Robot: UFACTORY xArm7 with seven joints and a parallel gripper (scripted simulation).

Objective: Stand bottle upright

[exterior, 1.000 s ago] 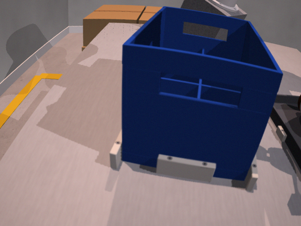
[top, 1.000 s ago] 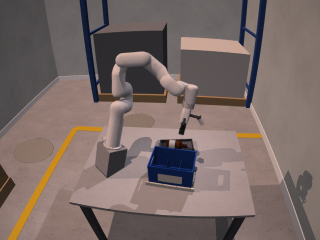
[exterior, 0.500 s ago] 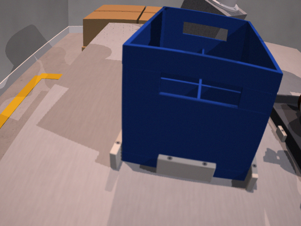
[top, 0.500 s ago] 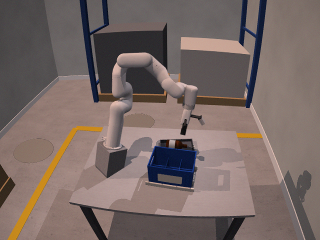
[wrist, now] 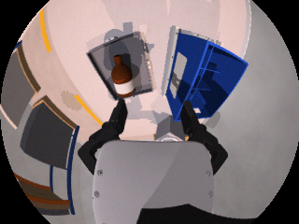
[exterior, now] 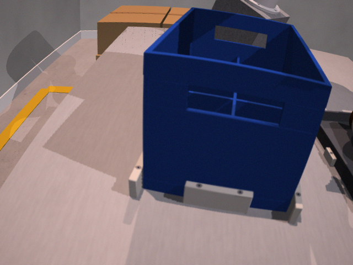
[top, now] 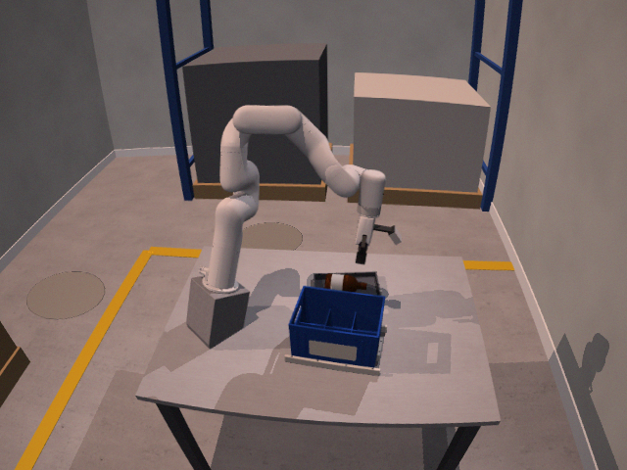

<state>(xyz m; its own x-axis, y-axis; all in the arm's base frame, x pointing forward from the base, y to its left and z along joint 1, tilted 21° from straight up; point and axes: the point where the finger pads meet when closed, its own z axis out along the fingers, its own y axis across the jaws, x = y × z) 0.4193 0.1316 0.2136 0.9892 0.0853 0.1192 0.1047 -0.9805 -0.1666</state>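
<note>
The brown bottle lies 70 mm behind my hand, 80 mm to the left of it and 210 mm below it. Also, from my hand: blue crate (20 mm behind, 200 mm to the right, 170 mm below); then tray (60 mm behind, 80 mm to the left, 240 mm below).
</note>
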